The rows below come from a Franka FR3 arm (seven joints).
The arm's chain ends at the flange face. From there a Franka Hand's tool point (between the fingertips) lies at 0.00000 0.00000 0.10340 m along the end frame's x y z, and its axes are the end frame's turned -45 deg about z.
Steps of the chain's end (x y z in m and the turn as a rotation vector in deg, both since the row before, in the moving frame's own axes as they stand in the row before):
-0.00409 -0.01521 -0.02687 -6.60 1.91 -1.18
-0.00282 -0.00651 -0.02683 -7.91 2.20 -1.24
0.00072 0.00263 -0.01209 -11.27 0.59 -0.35
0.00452 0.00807 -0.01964 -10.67 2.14 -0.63
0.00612 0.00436 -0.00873 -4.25 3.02 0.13
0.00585 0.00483 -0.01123 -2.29 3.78 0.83
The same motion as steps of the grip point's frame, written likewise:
0.00200 -0.00275 -0.02761 -6.02 -3.32 -1.18
-0.00451 0.00634 -0.02789 -7.15 -4.04 -1.24
-0.01485 0.01745 -0.01409 -8.39 -7.55 -0.35
-0.01324 0.02521 -0.02150 -9.06 -6.03 -0.63
-0.00033 0.01667 -0.00916 -5.14 -0.87 0.13
0.00256 0.01530 -0.01154 -4.29 1.05 0.83

